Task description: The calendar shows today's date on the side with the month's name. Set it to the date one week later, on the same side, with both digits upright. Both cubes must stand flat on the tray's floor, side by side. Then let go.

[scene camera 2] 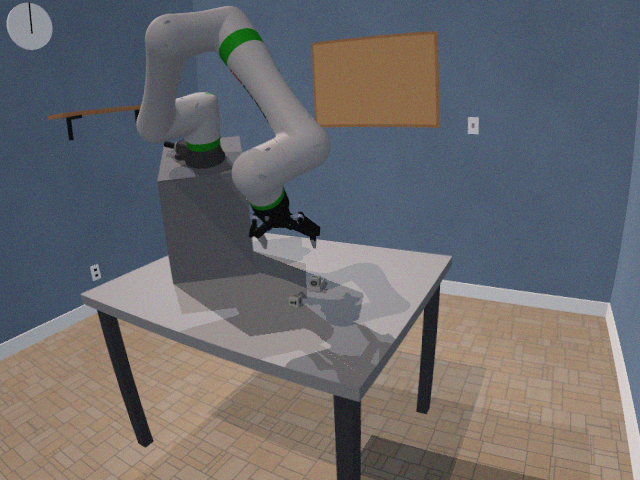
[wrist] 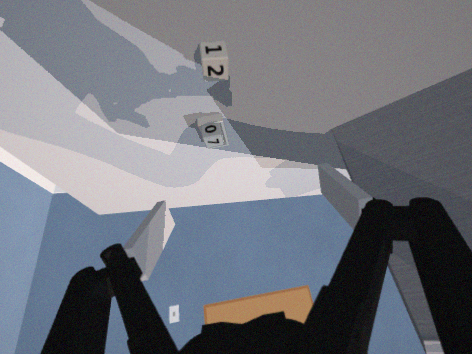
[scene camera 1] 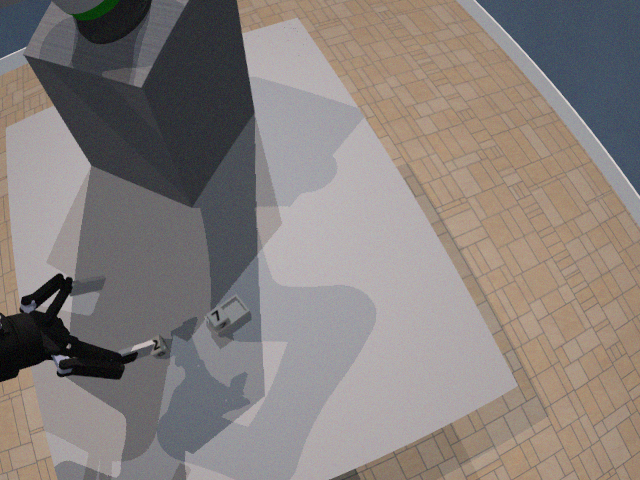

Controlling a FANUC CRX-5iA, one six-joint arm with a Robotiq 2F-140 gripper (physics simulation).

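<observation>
My gripper is open and empty, tilted, high above the table. The small tray holds a pale cube in one end; its other end is empty. A 7 shows on top of this cube, and a 0 on a side face in the wrist view. A loose pale cube lies on the table beside the tray, apart from it, with a 2 on top and a 1 on a side face. One finger partly overlaps it in scene camera 1. The month's name is not readable.
The table carries the grey pedestal of the arm behind the tray. Shadows of the arm fall across the table. A cork board hangs on the wall behind.
</observation>
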